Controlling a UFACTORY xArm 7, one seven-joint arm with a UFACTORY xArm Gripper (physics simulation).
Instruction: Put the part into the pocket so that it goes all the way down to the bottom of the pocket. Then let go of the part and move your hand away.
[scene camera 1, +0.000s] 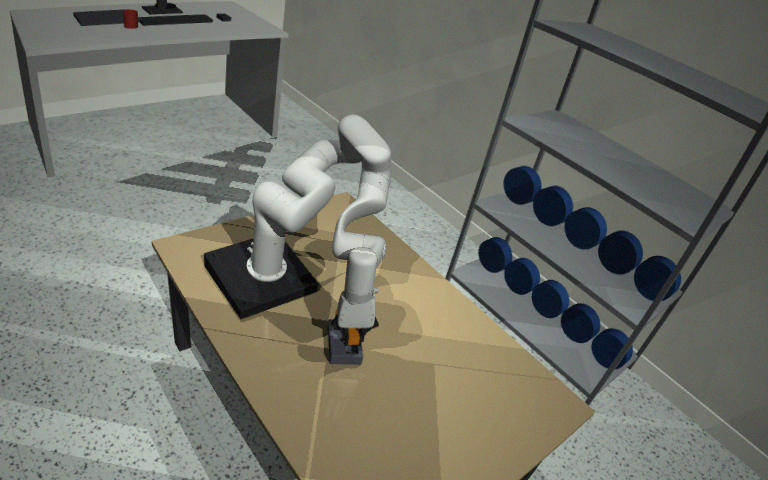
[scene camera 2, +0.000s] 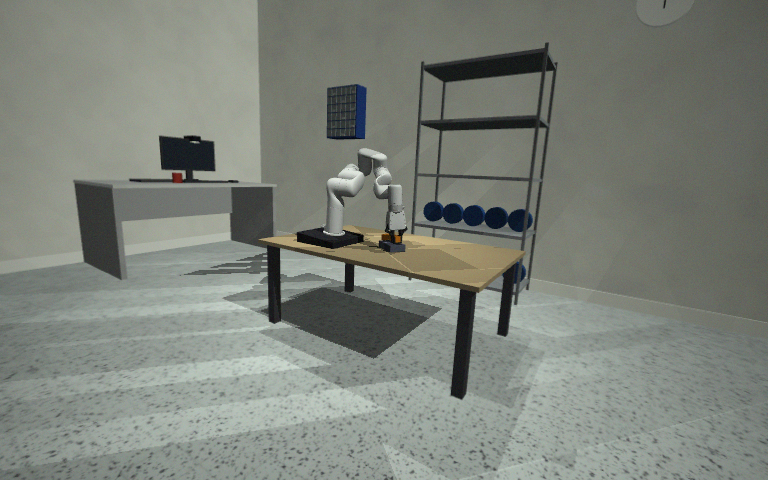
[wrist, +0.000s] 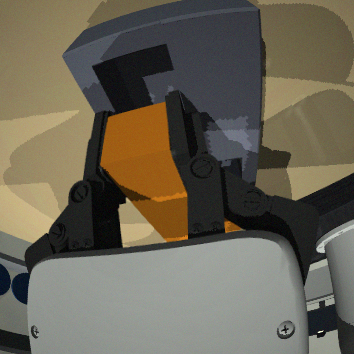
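Seen in the pictures: gripper, fingertip midpoint: (scene camera 1: 352, 342) (scene camera 2: 396, 243) (wrist: 144, 118); arm's base, origin of the base link: (scene camera 1: 266, 267) (scene camera 2: 333, 233) (wrist: 345, 232).
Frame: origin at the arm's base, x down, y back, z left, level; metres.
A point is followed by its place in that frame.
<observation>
The orange part (scene camera 1: 353, 336) {x -0.026, y -0.392, z -0.009 m} (scene camera 2: 390, 238) {x -0.005, y -0.341, z 0.025 m} (wrist: 137, 132) {x -0.013, y -0.395, z -0.009 m} is clamped between the two black fingers of my gripper (scene camera 1: 352, 341) {x 0.012, y -0.388, z 0.002 m} (scene camera 2: 395, 240) {x 0.012, y -0.388, z 0.002 m} (wrist: 144, 118) {x 0.012, y -0.388, z 0.002 m}. A dark grey block (scene camera 1: 345, 358) {x 0.019, y -0.411, z -0.050 m} (scene camera 2: 393, 247) {x 0.021, y -0.396, z -0.067 m} (wrist: 220, 60) {x 0.011, y -0.379, z -0.049 m} sits on the table and holds the pocket (wrist: 125, 80) {x 0.042, y -0.403, z 0.004 m}, a dark opening in its top face. In the wrist view the part's front end is over the near portion of the pocket, and the far portion stays uncovered. The part stands up above the block. Its lower end is hidden, so I cannot tell whether it is inside the pocket.
The wooden table (scene camera 1: 390, 430) {x 0.047, y -0.639, z -0.112 m} (scene camera 2: 447, 263) {x 0.047, y -0.695, z -0.137 m} carries the arm's black base plate (scene camera 1: 243, 302) {x 0.008, y -0.079, z -0.147 m} (scene camera 2: 317, 240) {x 0.018, y 0.008, z -0.153 m} behind the block. A shelf rack (scene camera 1: 492, 164) (scene camera 2: 417, 141) with blue discs (scene camera 1: 585, 228) stands beyond the table. A grey desk (scene camera 1: 141, 45) (scene camera 2: 164, 200) stands farther back.
</observation>
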